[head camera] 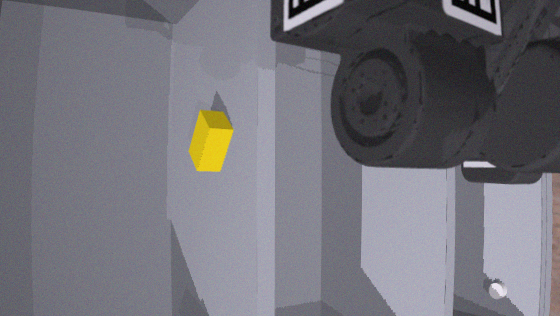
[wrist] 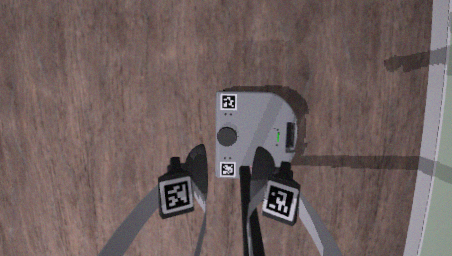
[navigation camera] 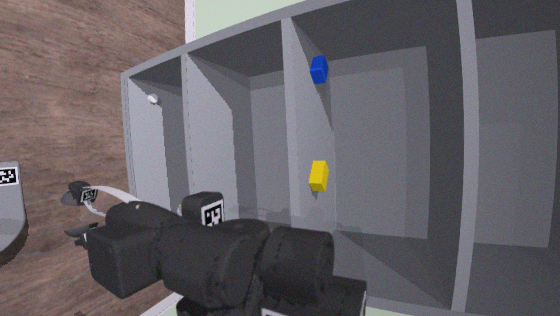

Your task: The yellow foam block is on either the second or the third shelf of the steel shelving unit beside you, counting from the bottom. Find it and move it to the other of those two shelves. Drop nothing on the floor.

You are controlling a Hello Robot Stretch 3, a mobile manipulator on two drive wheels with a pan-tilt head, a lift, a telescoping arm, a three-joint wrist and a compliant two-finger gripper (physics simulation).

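Places are measured from the robot's base along level axes (x back, y right, z up), in metres.
Where they show: gripper, fingertip midpoint: [navigation camera: 75, 211].
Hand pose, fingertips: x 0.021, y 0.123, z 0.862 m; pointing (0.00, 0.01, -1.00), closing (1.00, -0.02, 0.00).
Each offset is from my fingertips to the top centre of the thing. Level surfaces: height alone.
The yellow foam block @[dz +0.174, dx +0.032, dy +0.645 m] [head camera: 215, 149] [navigation camera: 318, 176] lies on the third shelf from the bottom [head camera: 220, 225] [navigation camera: 293, 125] of the steel shelving unit [navigation camera: 469, 150]. The second shelf @[dz -0.329 m] [head camera: 405, 225] [navigation camera: 210, 130] is the board below it. My gripper [navigation camera: 78, 212] [wrist: 230, 164] is open with nothing between its fingers. It points down outside the unit, away from the yellow block, with wood floor and the robot's base beneath it in the wrist view. In the head view its fingertips do not show, and the dark wrist covers part of the shelves.
A blue block @[dz +0.174, dx -0.362, dy +0.699 m] [navigation camera: 319, 70] lies on the same shelf as the yellow one, farther toward the top of the navigation view. A small white round object @[dz -0.762, dx -0.375, dy +0.628 m] [head camera: 497, 290] [navigation camera: 152, 99] is on the bottom shelf. The robot's base [navigation camera: 11, 200] [wrist: 260, 107] stands on the wood floor.
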